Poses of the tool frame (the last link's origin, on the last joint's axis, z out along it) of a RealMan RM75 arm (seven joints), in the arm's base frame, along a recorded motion.
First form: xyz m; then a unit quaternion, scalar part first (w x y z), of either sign.
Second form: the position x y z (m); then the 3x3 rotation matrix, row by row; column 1 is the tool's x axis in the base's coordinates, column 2 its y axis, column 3 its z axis. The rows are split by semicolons. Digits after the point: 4 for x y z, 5 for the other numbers.
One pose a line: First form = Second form
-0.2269 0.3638 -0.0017 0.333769 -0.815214 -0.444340 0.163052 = -0.2269 0.3638 -0.0017; 0.55195 0.61562 -0.56246; 0.83331 -0.38232 0.39929; 0.03077 -0.68909 -0.72402
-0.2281 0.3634 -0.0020 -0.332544 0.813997 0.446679 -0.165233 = -0.2281 0.3634 -0.0020; 0.54635 0.61730 -0.56608; 0.83708 -0.37979 0.39377; 0.02808 -0.68899 -0.72423
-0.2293 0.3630 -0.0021 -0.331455 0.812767 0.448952 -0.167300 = -0.2293 0.3630 -0.0021; 0.54091 0.61888 -0.56957; 0.84069 -0.37716 0.38857; 0.02566 -0.68901 -0.72430
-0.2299 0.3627 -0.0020 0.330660 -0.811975 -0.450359 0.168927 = -0.2299 0.3627 -0.0020; 0.53728 0.61965 -0.57216; 0.84308 -0.37568 0.38482; 0.02350 -0.68913 -0.72425
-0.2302 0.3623 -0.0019 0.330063 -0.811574 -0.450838 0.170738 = -0.2302 0.3623 -0.0019; 0.53519 0.61907 -0.57474; 0.84449 -0.37561 0.38179; 0.02048 -0.68969 -0.72381
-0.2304 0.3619 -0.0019 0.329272 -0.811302 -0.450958 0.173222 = -0.2304 0.3619 -0.0019; 0.53326 0.61765 -0.57805; 0.84580 -0.37643 0.37805; 0.01590 -0.69051 -0.72315
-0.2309 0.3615 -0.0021 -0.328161 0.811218 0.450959 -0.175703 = -0.2309 0.3615 -0.0021; 0.53153 0.61633 -0.58104; 0.84697 -0.37789 0.37395; 0.01091 -0.69089 -0.72288
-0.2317 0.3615 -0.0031 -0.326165 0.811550 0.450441 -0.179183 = -0.2317 0.3615 -0.0031; 0.52999 0.61422 -0.58467; 0.84800 -0.38144 0.36798; 0.00300 -0.69082 -0.72302
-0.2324 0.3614 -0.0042 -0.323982 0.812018 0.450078 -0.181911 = -0.2324 0.3614 -0.0042; 0.52868 0.61307 -0.58706; 0.84882 -0.38493 0.36241; -0.00380 -0.68991 -0.72389
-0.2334 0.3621 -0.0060 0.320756 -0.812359 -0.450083 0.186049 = -0.2334 0.3621 -0.0060; 0.52562 0.61190 -0.59101; 0.85061 -0.38908 0.35366; -0.01354 -0.68861 -0.72500
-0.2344 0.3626 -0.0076 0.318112 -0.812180 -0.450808 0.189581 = -0.2344 0.3626 -0.0076; 0.52166 0.61166 -0.59476; 0.85289 -0.39115 0.34580; -0.02113 -0.68766 -0.72573
